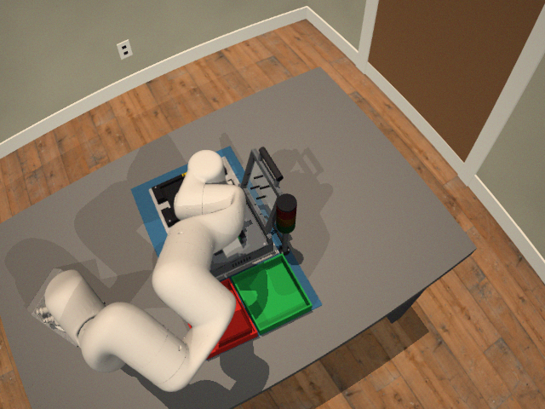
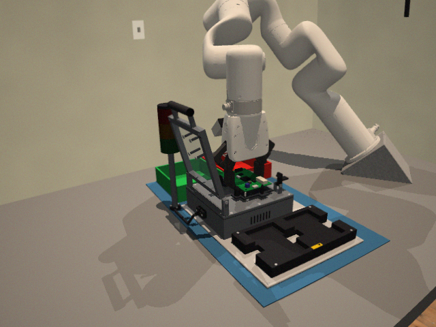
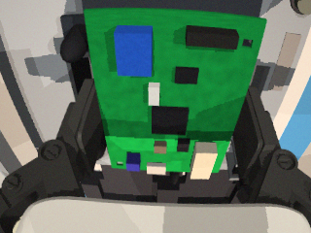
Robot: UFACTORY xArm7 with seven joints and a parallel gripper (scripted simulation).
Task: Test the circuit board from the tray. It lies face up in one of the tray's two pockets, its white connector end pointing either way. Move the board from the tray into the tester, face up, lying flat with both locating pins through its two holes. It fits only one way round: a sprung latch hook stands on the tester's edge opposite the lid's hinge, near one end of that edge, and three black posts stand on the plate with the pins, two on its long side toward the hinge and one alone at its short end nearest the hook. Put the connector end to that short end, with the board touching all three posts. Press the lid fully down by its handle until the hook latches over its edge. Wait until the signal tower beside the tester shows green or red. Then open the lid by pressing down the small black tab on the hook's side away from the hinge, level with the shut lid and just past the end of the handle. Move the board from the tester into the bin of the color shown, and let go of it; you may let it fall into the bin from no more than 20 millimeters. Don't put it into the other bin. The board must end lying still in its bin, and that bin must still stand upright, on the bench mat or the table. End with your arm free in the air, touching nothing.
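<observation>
My hand is 20 mm above the tester plate, 10 mm to the right of it and 10 mm short of it. The rest, counted from my hand: clear lid (130 mm ahead, 100 mm above); then green bin (200 mm to the right, 70 mm below, 40 mm ahead); then latch hook (60 mm to the left, 60 mm behind).
</observation>
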